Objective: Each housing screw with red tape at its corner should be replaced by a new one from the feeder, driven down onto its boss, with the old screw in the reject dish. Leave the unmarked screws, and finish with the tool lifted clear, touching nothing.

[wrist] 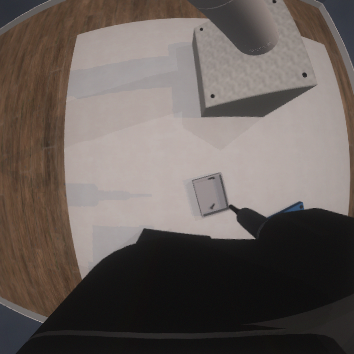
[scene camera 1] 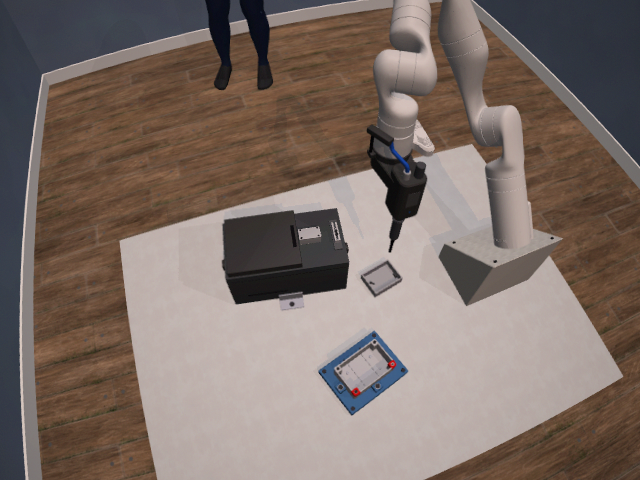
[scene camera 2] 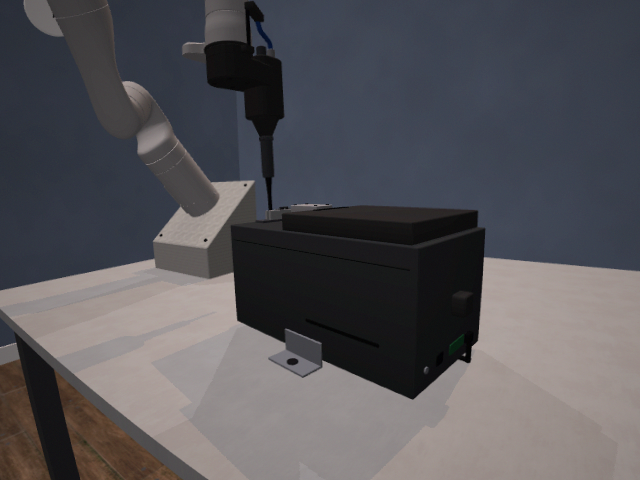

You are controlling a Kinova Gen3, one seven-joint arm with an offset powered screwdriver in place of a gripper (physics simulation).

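Where they show: hand, its tool point: [wrist: 230,206] [scene camera 1: 389,251]; arm's base, origin of its link: [wrist: 255,35] [scene camera 1: 512,241] [scene camera 2: 204,203].
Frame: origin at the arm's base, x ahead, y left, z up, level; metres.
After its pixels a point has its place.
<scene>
My screwdriver [scene camera 1: 390,250] {x 0.295, y -0.103, z 0.004 m} [scene camera 2: 269,207] {x 0.295, y -0.110, z 0.002 m} [wrist: 230,206] {x 0.292, y -0.109, z 0.005 m} is upright above the table, its tip high near the reject dish [scene camera 1: 385,277] {x 0.282, y -0.110, z -0.154 m} [wrist: 204,192] {x 0.289, y -0.122, z -0.154 m}; no screw shows on the bit. One old screw [wrist: 211,178] {x 0.257, y -0.103, z -0.149 m} and another old screw [wrist: 212,206] {x 0.323, y -0.108, z -0.149 m} lie in the dish. The housing [scene camera 1: 364,367] {x 0.445, y 0.087, z -0.137 m} sits on a blue fixture [scene camera 1: 364,396] {x 0.475, y 0.149, z -0.140 m} [wrist: 295,207] {x 0.364, y 0.114, z -0.140 m}. The right red-taped corner [scene camera 1: 391,364] {x 0.394, y 0.115, z -0.100 m} has a pale centre with no dark head visible. The lower red-taped corner [scene camera 1: 355,392] {x 0.497, y 0.139, z -0.096 m} shows a dark head. The unmarked corners [scene camera 1: 374,342] {x 0.406, y 0.052, z -0.096 m} [scene camera 1: 338,368] {x 0.507, y 0.073, z -0.098 m} show dark centres.
The black screw feeder [scene camera 1: 286,281] {x 0.535, y -0.159, z -0.059 m} [scene camera 2: 330,289] {x 0.532, y -0.320, z -0.064 m} stands left of the dish, with its pick-up strip [scene camera 1: 336,233] {x 0.391, y -0.194, z 0.008 m} on top. A small metal bracket [scene camera 1: 285,304] {x 0.550, y -0.146, z -0.154 m} [scene camera 2: 305,366] {x 0.503, y -0.328, z -0.154 m} is at its side. The arm's wedge base [scene camera 1: 496,279] {x 0.078, y 0.058, z -0.037 m} [scene camera 2: 191,260] {x 0.057, y -0.102, z -0.121 m} [wrist: 250,75] {x 0.082, y -0.027, z -0.020 m} stands at the right in scene camera 1.
</scene>
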